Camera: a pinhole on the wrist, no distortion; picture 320 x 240 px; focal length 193.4 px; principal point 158.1 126.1 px. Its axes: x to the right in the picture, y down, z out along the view. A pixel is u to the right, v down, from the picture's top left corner.
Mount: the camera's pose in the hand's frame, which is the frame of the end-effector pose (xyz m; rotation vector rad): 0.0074 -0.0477 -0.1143 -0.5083 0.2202 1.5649
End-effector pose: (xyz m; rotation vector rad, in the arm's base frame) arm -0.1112 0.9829 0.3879 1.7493 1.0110 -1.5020
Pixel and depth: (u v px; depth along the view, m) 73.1 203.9 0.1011
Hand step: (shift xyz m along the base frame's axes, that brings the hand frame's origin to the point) -0.0358 0.0261 0.0542
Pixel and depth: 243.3 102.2 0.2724
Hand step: 0.1153 -0.1606 -0.0105
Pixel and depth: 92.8 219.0 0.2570
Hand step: -0.0946 -0.1234 0.1386
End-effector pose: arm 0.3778 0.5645 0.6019 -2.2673 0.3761 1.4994
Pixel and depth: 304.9 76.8 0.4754
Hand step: -0.3269 -0.3619 -0.1845
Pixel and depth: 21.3 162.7 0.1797
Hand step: -0.0644 0.1191 0.0376
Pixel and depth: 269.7 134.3 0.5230
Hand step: -0.4035 -0.3034 -0.0540
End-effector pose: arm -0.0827 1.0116 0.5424 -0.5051 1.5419 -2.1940
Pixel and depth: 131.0 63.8 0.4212
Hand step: 0.1139 -0.3048 0.0125
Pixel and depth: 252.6 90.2 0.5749
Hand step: 0.1924 -0.3729 -0.3469
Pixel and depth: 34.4 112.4 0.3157
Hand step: 0.1470 -0.1619 0.1638
